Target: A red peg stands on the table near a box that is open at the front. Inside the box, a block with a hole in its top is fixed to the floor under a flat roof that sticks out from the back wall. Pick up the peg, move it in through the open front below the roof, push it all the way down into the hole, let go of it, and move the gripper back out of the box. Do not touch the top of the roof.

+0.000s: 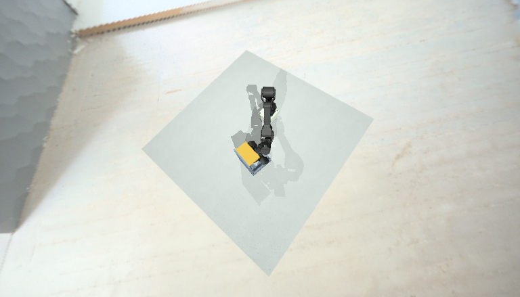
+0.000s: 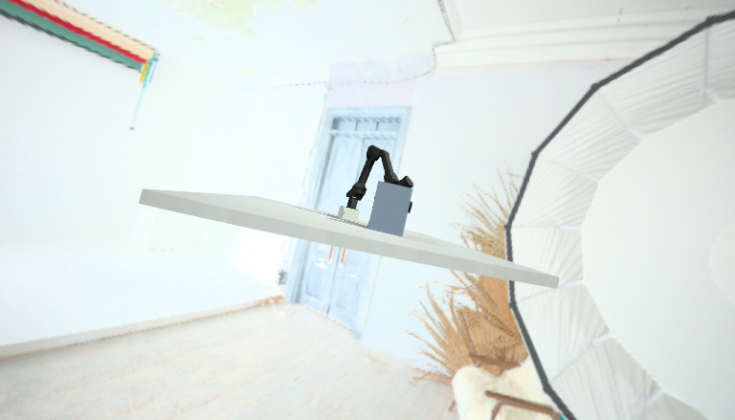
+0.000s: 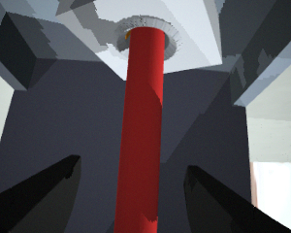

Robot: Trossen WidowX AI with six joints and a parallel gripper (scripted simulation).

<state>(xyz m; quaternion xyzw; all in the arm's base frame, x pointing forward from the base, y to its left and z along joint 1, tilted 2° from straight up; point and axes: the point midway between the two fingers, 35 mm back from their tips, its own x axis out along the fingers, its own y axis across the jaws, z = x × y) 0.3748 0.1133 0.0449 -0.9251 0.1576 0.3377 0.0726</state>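
The red peg is 2 cm behind my gripper tip, 1 cm to the left of it and 1 cm below it. Also, from my gripper tip: orange roof: 1 cm to the right, 13 cm above; then dark box wall: 4 cm ahead, 2 cm to the right, 3 cm above.
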